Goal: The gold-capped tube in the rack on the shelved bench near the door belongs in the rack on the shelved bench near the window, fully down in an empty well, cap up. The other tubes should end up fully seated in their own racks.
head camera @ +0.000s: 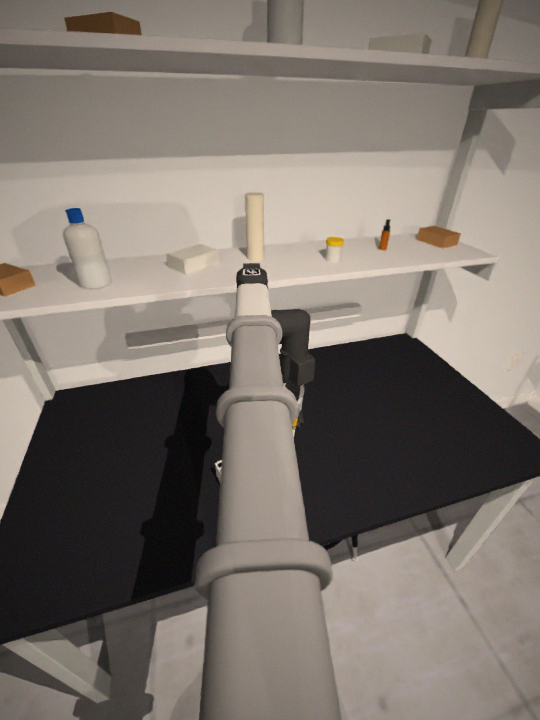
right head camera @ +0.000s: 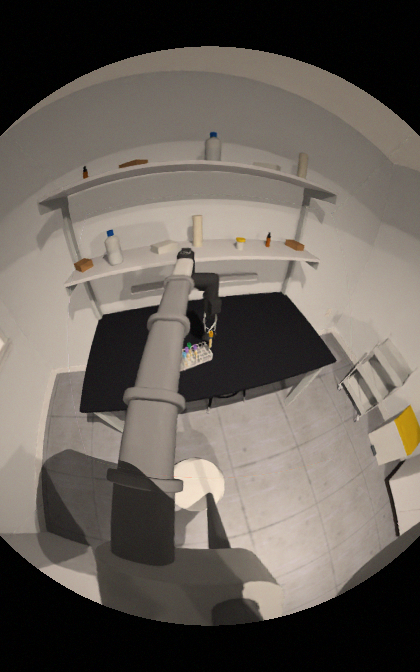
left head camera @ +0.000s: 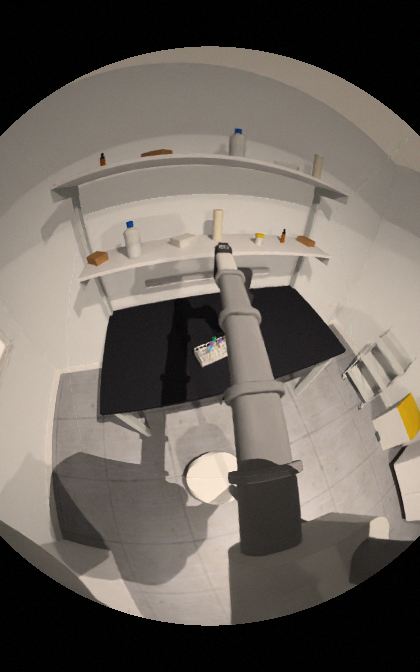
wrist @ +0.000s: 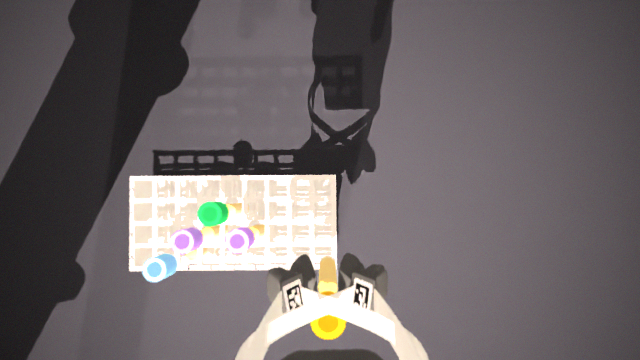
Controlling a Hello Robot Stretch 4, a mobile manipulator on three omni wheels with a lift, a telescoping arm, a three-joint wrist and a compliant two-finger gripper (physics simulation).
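Places are measured from the robot's base along level axes (x ahead, y left, z up), in centimetres.
Pixels of known places: gripper, between the fingertips: (right head camera: 209, 338) (wrist: 327, 275); robot's base, origin of its link: (right head camera: 195, 483) (left head camera: 214, 476).
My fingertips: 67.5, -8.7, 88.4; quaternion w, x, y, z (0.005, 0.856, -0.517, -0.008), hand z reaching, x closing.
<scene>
For each thing: its middle in the pictures, then the offset to it from my fingertips, as dx, dy, dz. Level surfaces: height alone.
- gold-capped tube, middle of its body: (wrist: 327, 285) (head camera: 291, 432) (right head camera: 209, 339) -0.6, -0.4, +0.0
- white rack, middle of its body: (wrist: 240, 219) (right head camera: 191, 356) (left head camera: 214, 350) -1.6, +9.2, -12.1
- green-capped tube, middle of its body: (wrist: 230, 210) (left head camera: 213, 344) -0.6, +9.8, -8.6
- blue-capped tube, middle of its body: (wrist: 184, 257) (left head camera: 210, 353) -6.3, +11.7, -8.6
- black bench top, height of its surface: dz -15.0
- lower shelf, height of its surface: dz +30.8
- blue-capped bottle, middle of its body: (head camera: 85, 249) (left head camera: 131, 238) (right head camera: 112, 246) +24.4, +48.4, +39.7
- cream cylinder, middle of its body: (head camera: 255, 227) (right head camera: 197, 230) (left head camera: 217, 224) +42.2, +7.2, +39.7
My gripper (wrist: 327, 275) (right head camera: 210, 334) is shut on the gold-capped tube (wrist: 328, 325) (right head camera: 211, 342) (head camera: 295, 423), cap up. In the wrist view the tube's lower end overlaps the near right edge of the white rack (wrist: 325, 200) (right head camera: 206, 356) (left head camera: 199, 358); its height over the rack is hard to tell. The rack stands on the black bench top. In its left half stand a green-capped tube (wrist: 212, 214) (left head camera: 214, 339), two purple-capped tubes (wrist: 187, 241) (wrist: 240, 240) and a blue-capped tube (wrist: 159, 268) (left head camera: 210, 349). My arm hides part of the rack in the head views.
The black bench top (head camera: 406, 418) lies under two shelves. The lower shelf (head camera: 145, 290) bears a blue-capped bottle (head camera: 86, 255), a cream cylinder (head camera: 254, 226), boxes and small containers. A round stool (right head camera: 202, 482) stands in front. A step unit and a yellow-topped box (right head camera: 390, 442) stand at the right.
</scene>
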